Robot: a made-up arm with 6 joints. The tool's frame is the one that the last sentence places.
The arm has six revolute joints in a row. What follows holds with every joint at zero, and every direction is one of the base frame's. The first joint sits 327.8 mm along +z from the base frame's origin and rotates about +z. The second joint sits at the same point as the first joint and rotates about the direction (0, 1, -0.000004). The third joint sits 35.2 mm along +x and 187.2 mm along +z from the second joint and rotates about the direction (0, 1, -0.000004). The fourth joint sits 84.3 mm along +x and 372.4 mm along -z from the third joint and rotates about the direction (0, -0.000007, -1). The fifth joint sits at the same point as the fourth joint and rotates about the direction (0, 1, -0.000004). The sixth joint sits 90.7 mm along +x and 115.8 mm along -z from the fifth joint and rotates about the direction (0, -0.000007, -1). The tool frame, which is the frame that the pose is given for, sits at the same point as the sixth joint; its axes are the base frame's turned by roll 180, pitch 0 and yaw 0 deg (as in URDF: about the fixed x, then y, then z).
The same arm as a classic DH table. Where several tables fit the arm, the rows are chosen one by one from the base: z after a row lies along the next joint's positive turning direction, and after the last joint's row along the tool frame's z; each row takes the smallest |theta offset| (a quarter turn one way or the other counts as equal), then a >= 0, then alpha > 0; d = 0 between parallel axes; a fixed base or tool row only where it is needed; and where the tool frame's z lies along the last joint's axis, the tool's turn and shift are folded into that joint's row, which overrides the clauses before.
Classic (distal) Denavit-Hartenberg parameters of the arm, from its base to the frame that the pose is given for. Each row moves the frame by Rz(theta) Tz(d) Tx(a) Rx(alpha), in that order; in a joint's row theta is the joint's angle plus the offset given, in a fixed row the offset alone. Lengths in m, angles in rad.
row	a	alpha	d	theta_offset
joint 1	0.0000	-1.5708	0.3278	0.0000
joint 2	0.1905	0.0000	0.0000	-1.3849
joint 3	0.0843	-1.5708	0.0000	1.3849
joint 4	0.0000	1.5708	0.3724	0.0000
joint 5	0.0907	-1.5708	0.0000	0.0000
joint 6	0.0000	0.0000	0.1158	0.0000

